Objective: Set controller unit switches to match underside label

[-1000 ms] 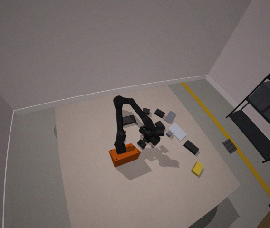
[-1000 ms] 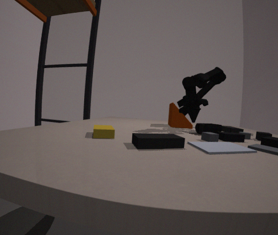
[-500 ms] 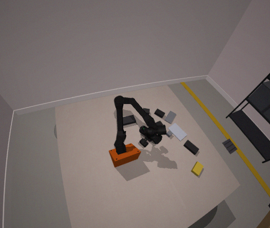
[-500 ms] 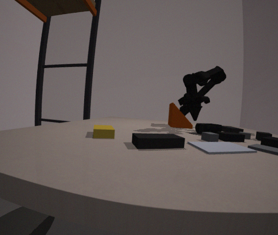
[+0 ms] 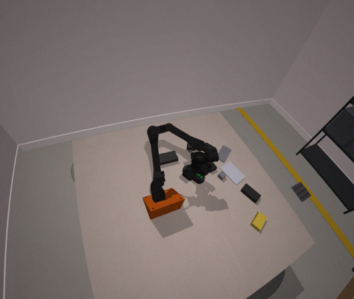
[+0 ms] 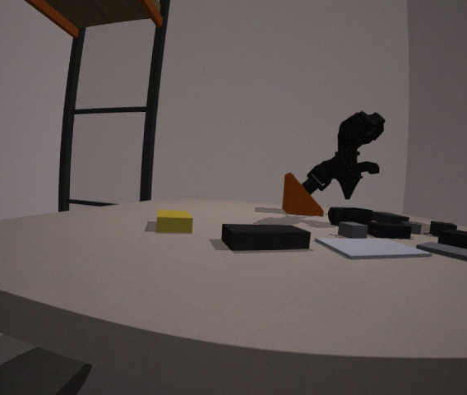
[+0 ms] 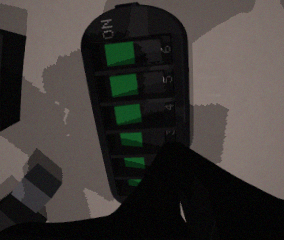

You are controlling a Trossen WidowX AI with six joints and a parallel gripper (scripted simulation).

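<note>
Now: gripper tip 17 cm short of the small black block, 4 cm to the right of it and 6 cm above it. From my gripper tip the other things lie so: small grey block (21 cm ahead, 6 cm to the right, 6 cm below); then grey plate (33 cm ahead, 11 cm to the left, 7 cm below); then pale flat sheet (31 cm ahead, 6 cm to the right, 7 cm below).
</note>
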